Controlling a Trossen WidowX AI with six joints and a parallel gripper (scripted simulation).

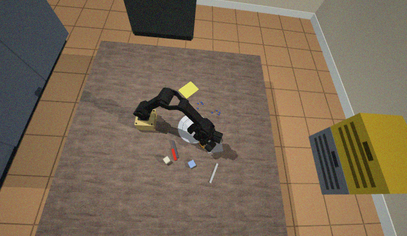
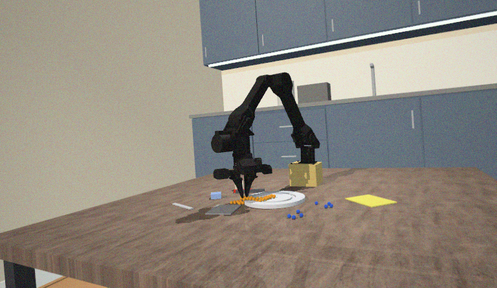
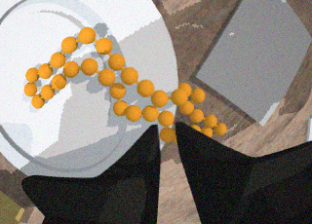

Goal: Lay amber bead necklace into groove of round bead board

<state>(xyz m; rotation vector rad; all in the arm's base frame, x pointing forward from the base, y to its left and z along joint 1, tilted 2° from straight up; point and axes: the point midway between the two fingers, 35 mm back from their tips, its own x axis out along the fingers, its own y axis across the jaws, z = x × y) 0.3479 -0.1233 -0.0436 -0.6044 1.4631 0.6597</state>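
My gripper tip is now 90 mm short of the grey square tile, 30 mm to the left of it and 20 mm above it. From my gripper tip the other things lie so: red stick (150 mm behind, 70 mm to the right, 10 mm below); white stick (90 mm ahead, 190 mm to the right, 10 mm below); light blue cube (50 mm behind, 140 mm to the right, 10 mm below).
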